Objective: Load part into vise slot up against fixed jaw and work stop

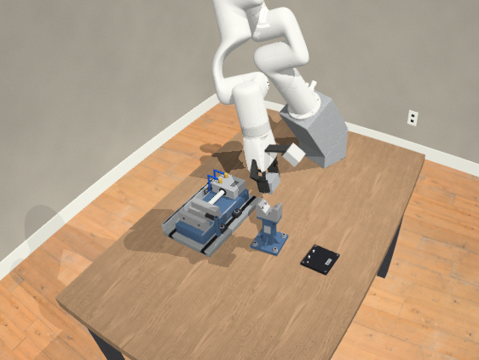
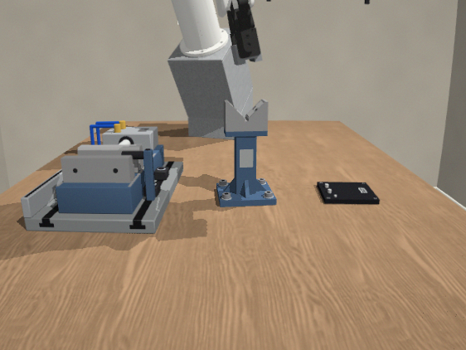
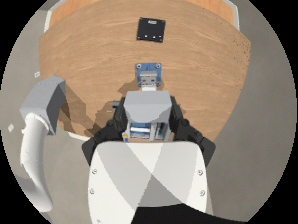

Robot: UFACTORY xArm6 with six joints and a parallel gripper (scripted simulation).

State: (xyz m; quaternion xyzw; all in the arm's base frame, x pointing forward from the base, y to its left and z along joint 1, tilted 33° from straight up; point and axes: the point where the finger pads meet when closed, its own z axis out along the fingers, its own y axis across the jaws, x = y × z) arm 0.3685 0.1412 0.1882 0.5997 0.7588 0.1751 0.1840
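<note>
The part is 2 cm below my hand. Also, from my hand: blue work stop post: 19 cm below, 14 cm to the right, 7 cm ahead; black stop rod: 17 cm to the right, 16 cm below, 7 cm ahead; cylinder rod: 21 cm to the right, 17 cm below, 1 cm behind.
</note>
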